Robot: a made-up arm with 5 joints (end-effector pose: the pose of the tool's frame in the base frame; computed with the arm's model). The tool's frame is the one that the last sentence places.
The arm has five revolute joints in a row. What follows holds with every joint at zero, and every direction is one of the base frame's. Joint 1 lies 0.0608 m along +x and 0.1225 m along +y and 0.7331 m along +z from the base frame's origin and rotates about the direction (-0.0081, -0.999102, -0.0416). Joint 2 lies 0.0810 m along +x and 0.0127 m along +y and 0.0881 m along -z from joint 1 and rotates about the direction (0.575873, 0.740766, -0.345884). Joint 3 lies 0.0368 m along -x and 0.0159 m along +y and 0.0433 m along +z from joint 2 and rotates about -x. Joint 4 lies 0.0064 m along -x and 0.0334 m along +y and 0.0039 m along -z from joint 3 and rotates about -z. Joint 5 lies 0.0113 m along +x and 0.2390 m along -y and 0.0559 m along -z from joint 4 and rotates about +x. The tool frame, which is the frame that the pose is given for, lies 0.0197 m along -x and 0.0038 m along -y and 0.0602 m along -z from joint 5; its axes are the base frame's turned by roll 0.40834, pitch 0.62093 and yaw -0.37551 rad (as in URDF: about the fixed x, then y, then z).
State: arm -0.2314 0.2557 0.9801 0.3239 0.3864
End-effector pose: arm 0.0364 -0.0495 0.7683 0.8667 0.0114 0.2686 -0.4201
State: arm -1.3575 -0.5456 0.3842 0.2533 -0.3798
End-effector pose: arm 0.0335 -0.1053 0.7227 0.8060 -0.3251 0.4642 -0.1709
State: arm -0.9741 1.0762 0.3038 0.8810 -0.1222
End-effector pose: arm -0.0089 0.0690 0.8832 0.2062 -0.2309 0.6530 -0.6912
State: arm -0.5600 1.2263 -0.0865 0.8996 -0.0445
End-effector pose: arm -0.0469 0.1428 0.8520 0.1150 0.0672 0.6168 -0.7758
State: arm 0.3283 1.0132 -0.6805 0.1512 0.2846
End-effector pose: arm 0.0188 0.2016 0.5652 0.3236 0.8100 0.4107 -0.2657
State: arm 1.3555 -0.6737 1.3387 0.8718 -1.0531
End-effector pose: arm 0.0309 0.0165 0.5057 0.1259 -0.0722 0.6093 0.7795
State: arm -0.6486 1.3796 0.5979 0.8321 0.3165
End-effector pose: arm 0.0073 0.0345 0.8414 0.2736 -0.0221 0.6077 -0.7452
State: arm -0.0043 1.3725 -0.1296 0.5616 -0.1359
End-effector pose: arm -0.0951 0.1190 0.7293 0.3006 0.3370 0.6507 -0.6105
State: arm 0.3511 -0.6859 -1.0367 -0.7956 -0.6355
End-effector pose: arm 0.3826 0.1500 0.6827 0.9076 0.0861 -0.2406 0.3331
